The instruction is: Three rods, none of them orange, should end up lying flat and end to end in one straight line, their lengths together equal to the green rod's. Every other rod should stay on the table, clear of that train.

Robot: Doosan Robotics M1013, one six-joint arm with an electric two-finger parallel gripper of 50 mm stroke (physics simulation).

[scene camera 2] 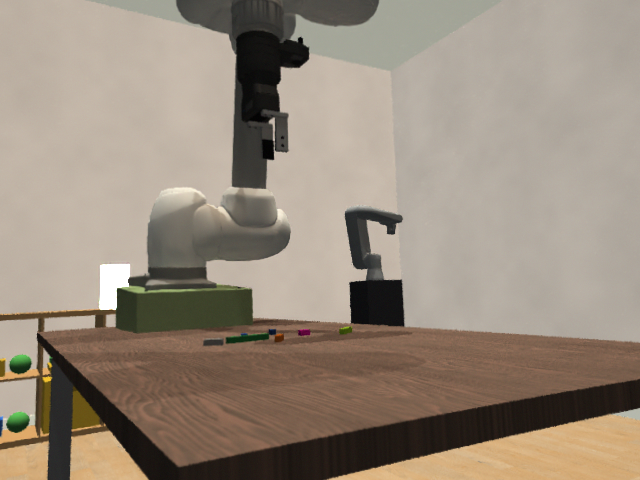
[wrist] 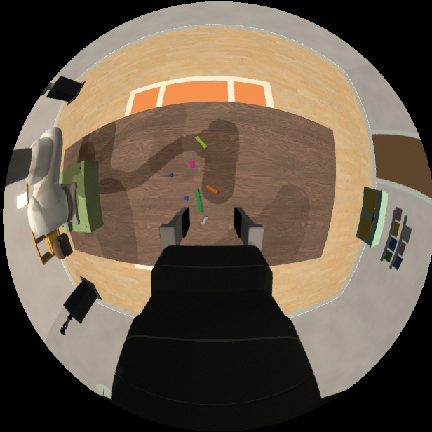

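Seen in the pictures: gripper, fingertip midpoint: (scene camera 2: 274, 155); arm's base, origin of the base link: (scene camera 2: 177, 287).
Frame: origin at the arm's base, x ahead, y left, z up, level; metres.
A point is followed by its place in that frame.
My gripper (scene camera 2: 275, 147) {z 0.212, x 0.648, y 0.073 m} (wrist: 211, 216) is open and empty, high above the table. The long green rod (scene camera 2: 247, 338) {z -0.102, x 0.615, y 0.027 m} (wrist: 199, 200) lies flat. A short grey rod (scene camera 2: 212, 342) {z -0.102, x 0.637, y -0.037 m} (wrist: 204, 220) lies near one end of it, apart. An orange rod (scene camera 2: 279, 337) {z -0.100, x 0.664, y 0.067 m} (wrist: 211, 189) lies near its other end. One small blue rod (scene camera 2: 244, 334) {z -0.098, x 0.570, y 0.034 m} (wrist: 186, 198) lies beside the green rod, partly hidden in the scene view; another blue rod (scene camera 2: 272, 331) {z -0.101, x 0.510, y 0.106 m} (wrist: 171, 175) lies farther off. A magenta rod (scene camera 2: 303, 332) {z -0.102, x 0.578, y 0.144 m} (wrist: 192, 164) and a yellow-green rod (scene camera 2: 345, 330) {z -0.101, x 0.609, y 0.215 m} (wrist: 201, 142) lie apart from the others.
The brown wooden table (scene camera 2: 310, 403) {z -0.108, x 1.140, y -0.072 m} (wrist: 285, 150) bears the rods. The arm's green base block (scene camera 2: 186, 310) {z -0.061, x 0.153, y -0.001 m} (wrist: 85, 200) stands at one side of it. A black pedestal (scene camera 2: 376, 302) with a grey arm stands behind the table. Shadows of the arm fall across the table top.
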